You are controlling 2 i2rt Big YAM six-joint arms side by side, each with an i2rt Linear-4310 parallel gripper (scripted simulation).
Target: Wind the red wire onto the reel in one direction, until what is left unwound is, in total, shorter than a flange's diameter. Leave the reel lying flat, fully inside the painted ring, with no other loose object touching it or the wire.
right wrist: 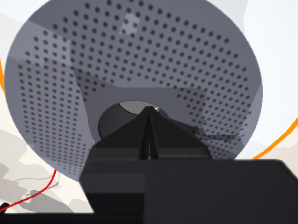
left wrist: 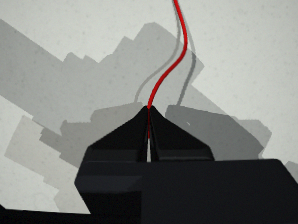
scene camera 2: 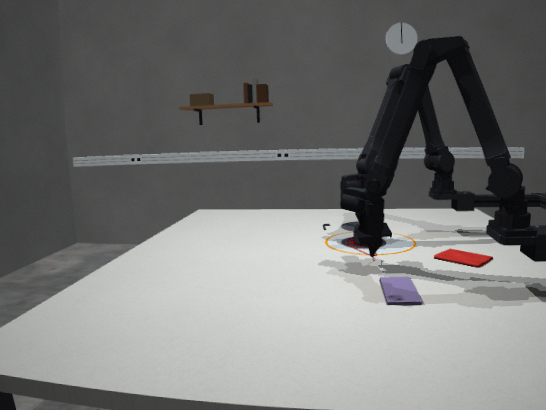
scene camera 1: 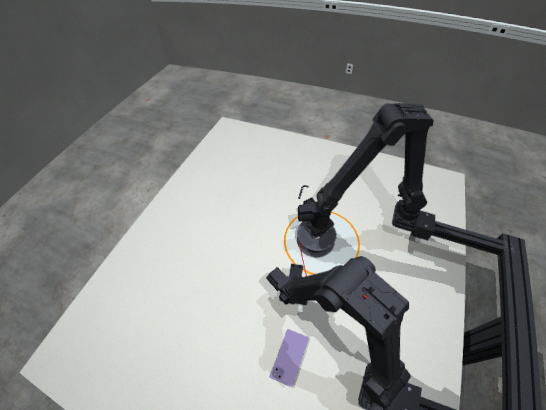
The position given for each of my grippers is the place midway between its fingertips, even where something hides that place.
I see my left gripper [scene camera 2: 371,256], my right gripper [right wrist: 149,112] and a dark grey reel [right wrist: 71,71].
My left gripper shows as well in the left wrist view [left wrist: 148,112]. The left wrist view misses the dark grey reel: it is out of frame.
